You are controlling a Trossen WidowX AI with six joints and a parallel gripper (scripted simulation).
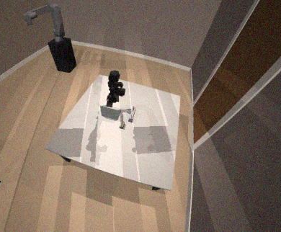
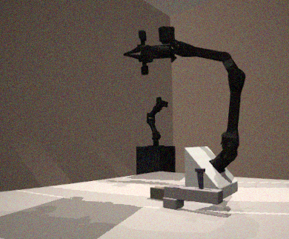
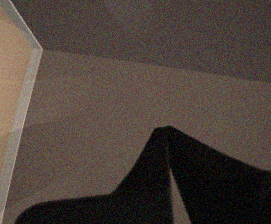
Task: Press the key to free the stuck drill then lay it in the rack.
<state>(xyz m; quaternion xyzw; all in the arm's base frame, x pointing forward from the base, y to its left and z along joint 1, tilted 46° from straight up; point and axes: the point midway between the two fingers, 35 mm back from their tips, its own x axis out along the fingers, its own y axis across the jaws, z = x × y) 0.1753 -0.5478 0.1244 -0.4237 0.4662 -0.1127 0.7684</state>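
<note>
The dark key is 49 cm below my gripper tip, 37 cm to the left of it and 7 cm ahead of it. From my gripper tip the other things lie so: grey block: 54 cm below, 34 cm to the left, 7 cm ahead; drill: 53 cm below, 32 cm to the left, 7 cm ahead.
</note>
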